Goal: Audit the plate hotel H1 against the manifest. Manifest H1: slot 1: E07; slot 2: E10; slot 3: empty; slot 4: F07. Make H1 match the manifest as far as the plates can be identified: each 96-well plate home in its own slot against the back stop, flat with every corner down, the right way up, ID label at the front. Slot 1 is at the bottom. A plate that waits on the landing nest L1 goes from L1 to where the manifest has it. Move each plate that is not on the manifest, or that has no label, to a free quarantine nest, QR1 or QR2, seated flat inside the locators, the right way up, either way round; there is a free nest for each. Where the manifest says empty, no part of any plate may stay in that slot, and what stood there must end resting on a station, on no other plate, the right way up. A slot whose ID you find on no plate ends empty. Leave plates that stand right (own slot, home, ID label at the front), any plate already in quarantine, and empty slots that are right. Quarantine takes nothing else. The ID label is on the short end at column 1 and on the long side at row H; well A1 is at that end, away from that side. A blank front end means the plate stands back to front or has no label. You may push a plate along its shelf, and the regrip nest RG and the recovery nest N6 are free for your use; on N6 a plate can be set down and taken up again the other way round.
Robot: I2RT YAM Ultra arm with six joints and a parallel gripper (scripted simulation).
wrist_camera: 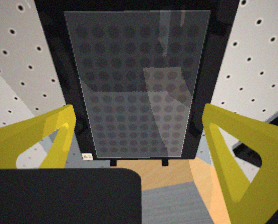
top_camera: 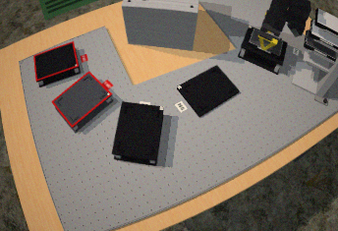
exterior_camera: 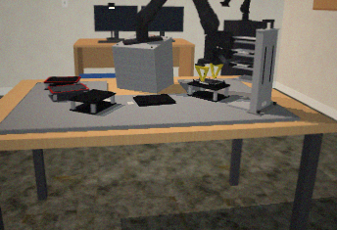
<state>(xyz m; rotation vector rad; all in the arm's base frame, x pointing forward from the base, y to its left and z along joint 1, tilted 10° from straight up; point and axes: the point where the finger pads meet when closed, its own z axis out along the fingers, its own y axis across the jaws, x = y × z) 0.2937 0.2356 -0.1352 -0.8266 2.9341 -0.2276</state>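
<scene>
The black regrip nest RG lies 30 mm below my hand. Round my hand: A1 mark: 90 mm behind, 10 mm to the left, 30 mm below; H1 tag: 70 mm ahead, 160 mm to the left, 90 mm below; RG tag: 100 mm behind, 40 mm to the left, 90 mm below.
</scene>
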